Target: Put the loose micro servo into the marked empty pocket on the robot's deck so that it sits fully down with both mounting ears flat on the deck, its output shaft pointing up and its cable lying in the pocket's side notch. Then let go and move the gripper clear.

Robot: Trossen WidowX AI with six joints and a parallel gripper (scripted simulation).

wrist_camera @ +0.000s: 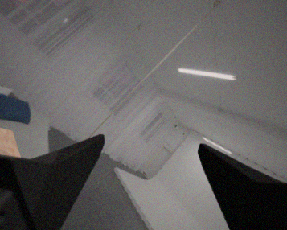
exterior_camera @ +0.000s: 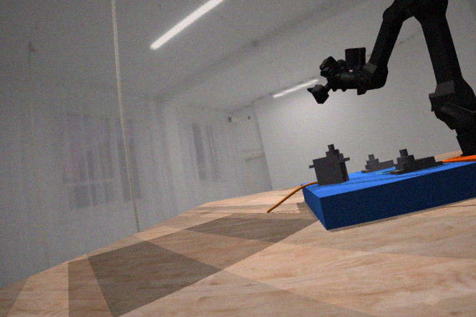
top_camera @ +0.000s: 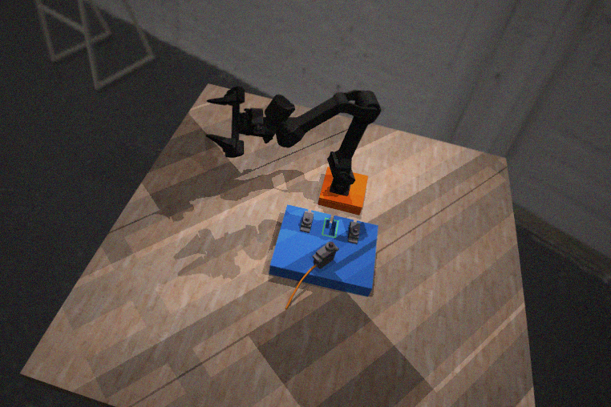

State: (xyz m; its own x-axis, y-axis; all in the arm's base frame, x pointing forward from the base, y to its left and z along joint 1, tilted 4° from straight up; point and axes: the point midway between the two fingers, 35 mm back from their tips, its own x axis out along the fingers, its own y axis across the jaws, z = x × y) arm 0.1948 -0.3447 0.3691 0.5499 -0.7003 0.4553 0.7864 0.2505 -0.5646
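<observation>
Right now the blue deck is 60 mm ahead of my gripper tip, 390 mm to the left of it and 380 mm below it.
</observation>
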